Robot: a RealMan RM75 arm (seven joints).
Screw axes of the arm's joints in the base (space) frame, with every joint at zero. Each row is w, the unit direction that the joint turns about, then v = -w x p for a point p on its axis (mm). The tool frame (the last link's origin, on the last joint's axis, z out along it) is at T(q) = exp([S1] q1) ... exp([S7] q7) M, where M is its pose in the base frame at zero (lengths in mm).
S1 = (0, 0, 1, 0, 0, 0)
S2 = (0, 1, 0, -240.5, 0, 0)
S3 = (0, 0, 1, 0, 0, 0)
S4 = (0, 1, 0, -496.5, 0, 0)
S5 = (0, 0, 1, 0, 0, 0)
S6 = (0, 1, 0, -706.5, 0, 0)
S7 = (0, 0, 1, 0, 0, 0)
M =
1 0 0 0
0 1 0 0
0 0 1 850.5
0 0 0 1
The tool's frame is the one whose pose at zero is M.
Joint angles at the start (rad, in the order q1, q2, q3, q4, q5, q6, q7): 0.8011, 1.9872, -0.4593, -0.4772, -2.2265, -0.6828, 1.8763
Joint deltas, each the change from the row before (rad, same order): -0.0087, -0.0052, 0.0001, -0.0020, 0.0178, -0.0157, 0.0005; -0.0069, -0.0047, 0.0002, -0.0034, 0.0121, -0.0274, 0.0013; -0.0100, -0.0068, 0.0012, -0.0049, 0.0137, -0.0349, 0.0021; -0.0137, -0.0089, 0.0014, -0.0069, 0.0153, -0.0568, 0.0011; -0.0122, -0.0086, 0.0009, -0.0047, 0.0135, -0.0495, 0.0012; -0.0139, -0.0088, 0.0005, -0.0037, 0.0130, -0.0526, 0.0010; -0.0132, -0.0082, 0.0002, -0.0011, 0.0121, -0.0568, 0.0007; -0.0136, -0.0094, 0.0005, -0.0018, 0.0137, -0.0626, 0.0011; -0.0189, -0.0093, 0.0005, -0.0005, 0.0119, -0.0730, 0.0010; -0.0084, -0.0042, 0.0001, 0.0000, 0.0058, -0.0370, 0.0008; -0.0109, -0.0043, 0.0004, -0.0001, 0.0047, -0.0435, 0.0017
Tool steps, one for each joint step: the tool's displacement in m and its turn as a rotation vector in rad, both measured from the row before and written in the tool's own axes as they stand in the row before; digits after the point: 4 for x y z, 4 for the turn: 0.0001, -0.0026, -0.0025, -0.0079, -0.0058, 0.0156; 0.0001, -0.0005, -0.0023, -0.0190, -0.0008, 0.0104; 0.0001, -0.0014, -0.0036, -0.0222, -0.0010, 0.0127; 0.0008, -0.0004, -0.0051, -0.0387, 0.0033, 0.0122; 0.0008, -0.0003, -0.0048, -0.0337, 0.0031, 0.0105; 0.0018, -0.0002, -0.0054, -0.0358, 0.0055, 0.0106; 0.0027, 0.0013, -0.0051, -0.0416, 0.0089, 0.0107; 0.0022, 0.0019, -0.0059, -0.0462, 0.0079, 0.0107; 0.0051, 0.0022, -0.0074, -0.0526, 0.0144, 0.0136; 0.0025, 0.0018, -0.0034, -0.0280, 0.0073, 0.0065; 0.0037, 0.0021, -0.0042, -0.0320, 0.0103, 0.0086
